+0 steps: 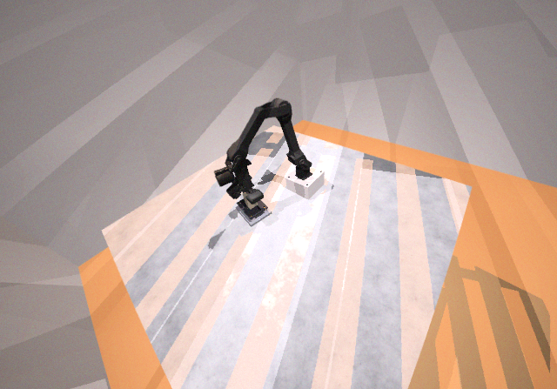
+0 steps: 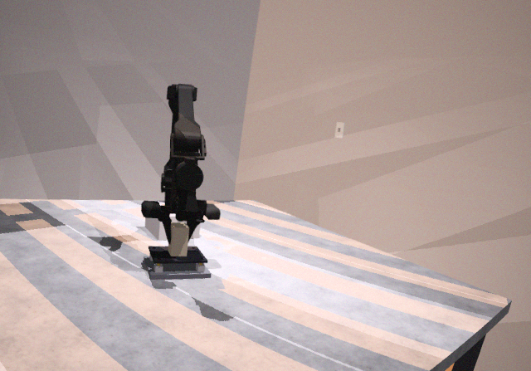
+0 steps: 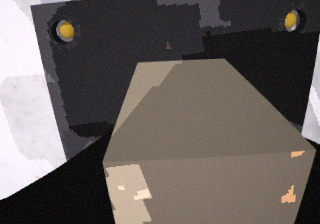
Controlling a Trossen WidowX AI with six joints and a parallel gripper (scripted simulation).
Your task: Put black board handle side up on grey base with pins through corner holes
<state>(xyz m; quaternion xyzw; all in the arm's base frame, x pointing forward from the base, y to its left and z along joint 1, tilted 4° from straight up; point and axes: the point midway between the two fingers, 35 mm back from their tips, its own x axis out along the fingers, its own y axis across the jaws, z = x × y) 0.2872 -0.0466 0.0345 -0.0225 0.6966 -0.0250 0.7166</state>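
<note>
My gripper tip is now 6 cm above the grey base. The rest, counted from my gripper tip: black board: 1 cm below.
</note>
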